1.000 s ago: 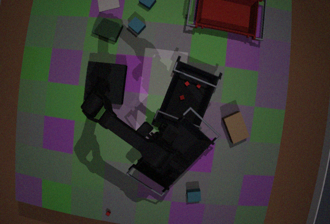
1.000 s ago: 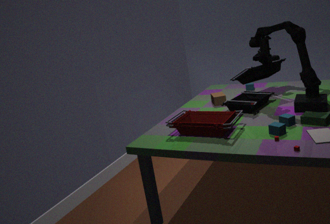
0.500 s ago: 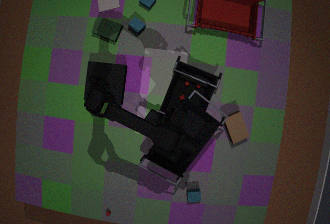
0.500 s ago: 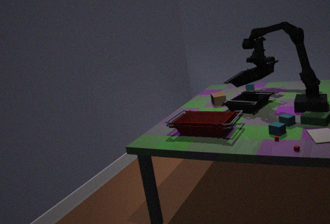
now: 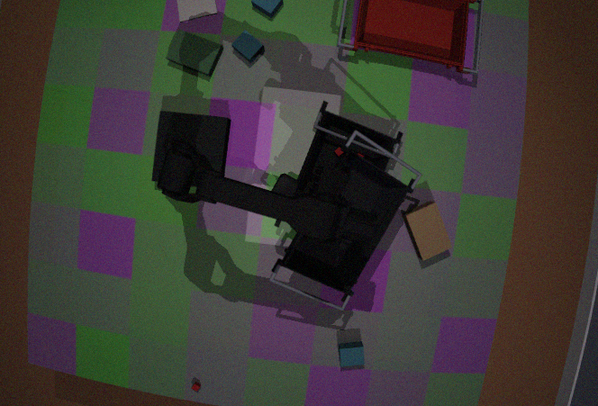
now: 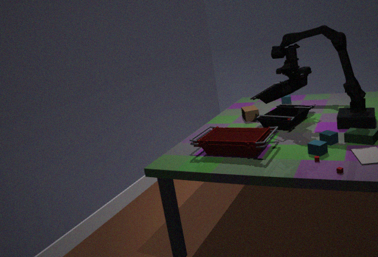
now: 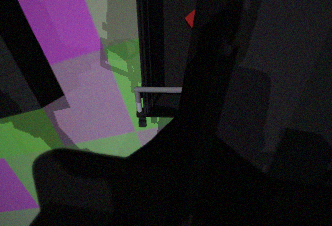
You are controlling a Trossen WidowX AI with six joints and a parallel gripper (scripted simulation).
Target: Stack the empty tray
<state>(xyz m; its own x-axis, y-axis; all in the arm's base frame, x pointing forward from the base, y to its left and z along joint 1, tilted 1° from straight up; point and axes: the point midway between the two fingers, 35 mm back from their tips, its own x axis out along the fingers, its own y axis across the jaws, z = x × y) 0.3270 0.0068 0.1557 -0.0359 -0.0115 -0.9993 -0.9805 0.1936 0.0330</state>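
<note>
Right now the black tray is 80 mm ahead of my gripper tip and 20 mm to the right of it. Also, from my gripper tip: green box 390 mm behind, 250 mm to the left, 160 mm below; tan box 290 mm ahead, 150 mm below, 20 mm to the left; white sheet 460 mm behind, 410 mm to the left, 180 mm below.
</note>
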